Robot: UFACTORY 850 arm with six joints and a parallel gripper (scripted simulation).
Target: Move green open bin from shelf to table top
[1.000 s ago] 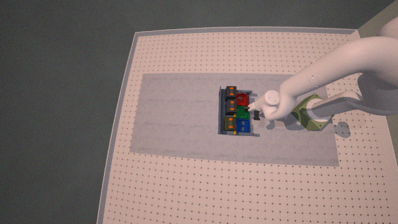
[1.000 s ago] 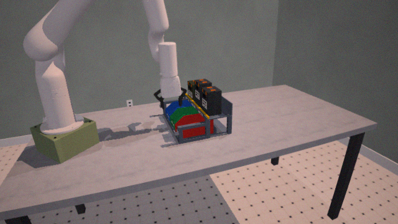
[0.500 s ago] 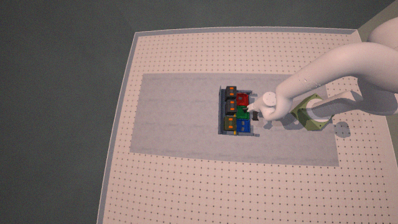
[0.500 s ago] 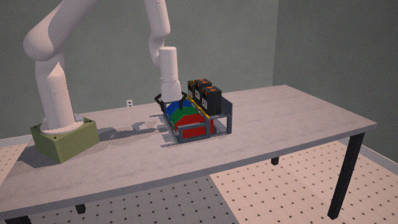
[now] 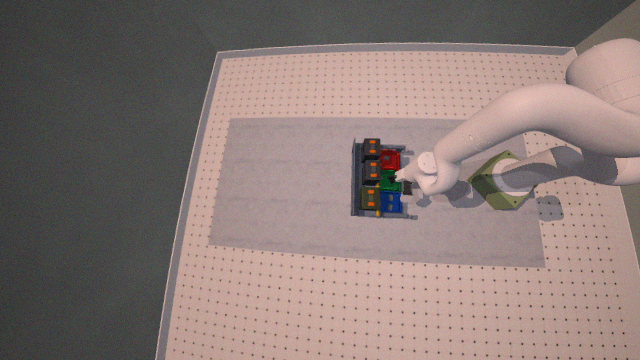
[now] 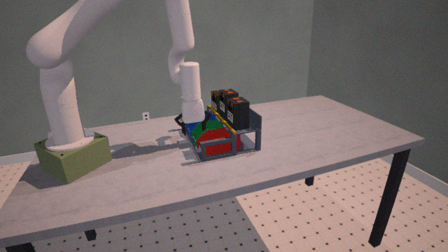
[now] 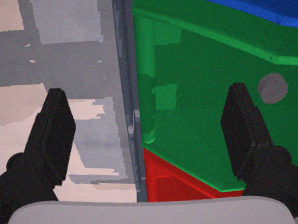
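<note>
Now: the shelf front rail 50 mm below my hand and 10 mm behind it. Round my hand: blue bin 120 mm to the left, 70 mm ahead, 20 mm below; then green open bin 80 mm ahead, 20 mm below, 10 mm to the left; then red bin 100 mm to the right, 90 mm ahead, 20 mm below.
</note>
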